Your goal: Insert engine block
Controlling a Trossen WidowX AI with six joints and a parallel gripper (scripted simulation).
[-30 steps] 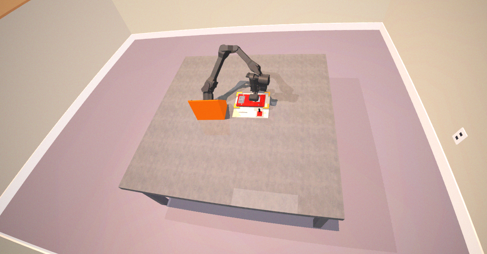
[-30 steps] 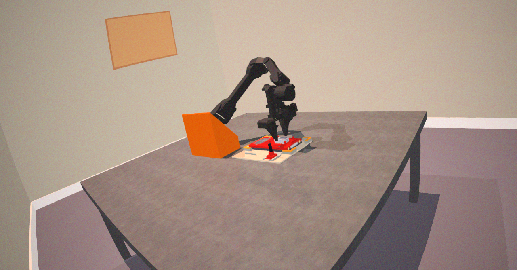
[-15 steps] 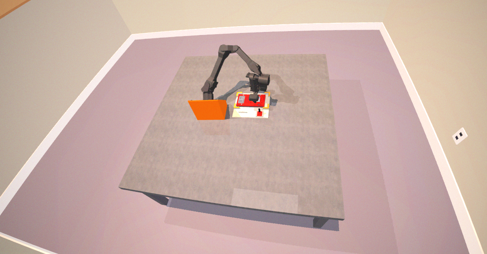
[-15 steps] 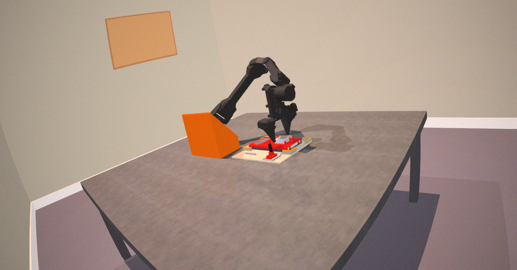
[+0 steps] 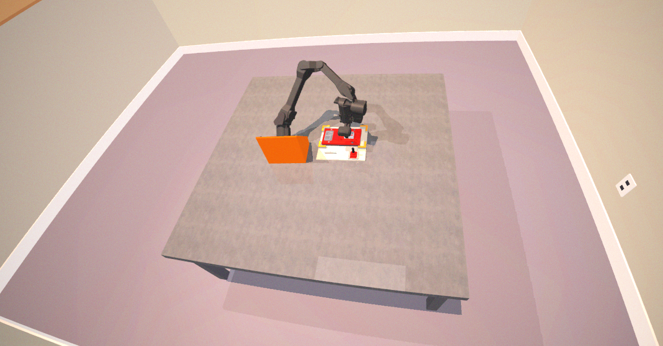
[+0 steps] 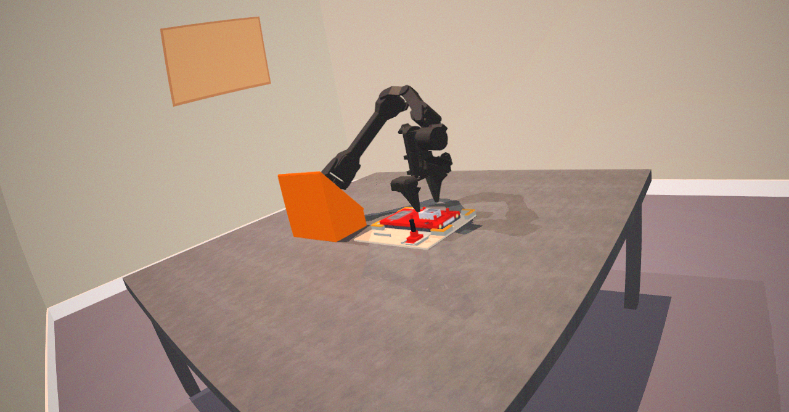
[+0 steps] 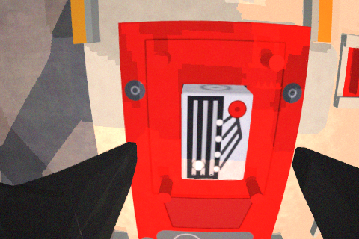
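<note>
The engine block lies 3 cm below my gripper tip. Round my gripper tip: pale plate (2 cm behind, 2 cm to the right, 4 cm below).
</note>
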